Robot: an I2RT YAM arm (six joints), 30 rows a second.
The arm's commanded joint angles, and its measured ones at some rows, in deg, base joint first. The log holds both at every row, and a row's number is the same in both.
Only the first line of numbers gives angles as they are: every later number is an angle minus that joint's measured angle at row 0.
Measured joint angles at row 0:
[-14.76 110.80 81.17 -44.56 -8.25 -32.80]
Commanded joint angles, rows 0 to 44:
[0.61 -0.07 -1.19 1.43 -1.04 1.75]
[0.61 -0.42 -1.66 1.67 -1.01 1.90]
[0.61 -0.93 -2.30 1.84 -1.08 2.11]
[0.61 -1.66 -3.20 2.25 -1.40 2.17]
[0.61 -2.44 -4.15 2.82 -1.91 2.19]
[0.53 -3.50 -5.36 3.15 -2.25 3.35]
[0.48 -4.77 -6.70 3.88 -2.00 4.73]
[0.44 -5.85 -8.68 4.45 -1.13 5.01]
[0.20 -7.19 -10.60 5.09 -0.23 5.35]
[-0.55 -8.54 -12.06 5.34 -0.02 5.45]
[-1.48 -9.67 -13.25 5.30 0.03 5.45]
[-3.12 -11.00 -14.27 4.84 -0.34 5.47]
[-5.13 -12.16 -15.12 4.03 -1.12 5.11]
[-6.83 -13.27 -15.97 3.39 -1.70 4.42]
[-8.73 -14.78 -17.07 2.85 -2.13 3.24]
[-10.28 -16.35 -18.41 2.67 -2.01 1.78]
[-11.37 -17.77 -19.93 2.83 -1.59 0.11]
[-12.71 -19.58 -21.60 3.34 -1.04 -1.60]
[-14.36 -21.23 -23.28 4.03 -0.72 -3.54]
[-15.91 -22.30 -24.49 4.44 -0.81 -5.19]
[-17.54 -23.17 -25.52 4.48 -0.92 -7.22]
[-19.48 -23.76 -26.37 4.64 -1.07 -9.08]
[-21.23 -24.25 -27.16 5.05 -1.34 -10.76]
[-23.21 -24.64 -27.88 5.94 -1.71 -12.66]
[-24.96 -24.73 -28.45 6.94 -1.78 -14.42]
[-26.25 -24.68 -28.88 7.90 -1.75 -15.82]
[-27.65 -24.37 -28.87 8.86 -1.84 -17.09]
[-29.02 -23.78 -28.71 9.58 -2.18 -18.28]
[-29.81 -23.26 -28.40 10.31 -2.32 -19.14]
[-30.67 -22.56 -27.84 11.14 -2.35 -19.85]
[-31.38 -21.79 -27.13 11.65 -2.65 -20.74]
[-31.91 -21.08 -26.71 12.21 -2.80 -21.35]
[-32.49 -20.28 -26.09 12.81 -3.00 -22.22]
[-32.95 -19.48 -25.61 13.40 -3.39 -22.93]
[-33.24 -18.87 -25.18 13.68 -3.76 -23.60]
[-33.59 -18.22 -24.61 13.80 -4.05 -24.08]
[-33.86 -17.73 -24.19 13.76 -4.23 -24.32]
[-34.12 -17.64 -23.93 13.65 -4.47 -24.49]
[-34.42 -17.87 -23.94 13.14 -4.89 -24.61]
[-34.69 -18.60 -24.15 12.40 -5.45 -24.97]
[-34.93 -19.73 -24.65 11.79 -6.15 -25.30]
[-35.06 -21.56 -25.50 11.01 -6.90 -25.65]
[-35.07 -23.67 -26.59 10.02 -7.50 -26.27]
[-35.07 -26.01 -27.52 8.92 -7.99 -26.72]
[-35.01 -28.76 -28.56 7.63 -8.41 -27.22]
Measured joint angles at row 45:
[-34.60 -22.73 -26.91 9.45 -5.57 -24.76]
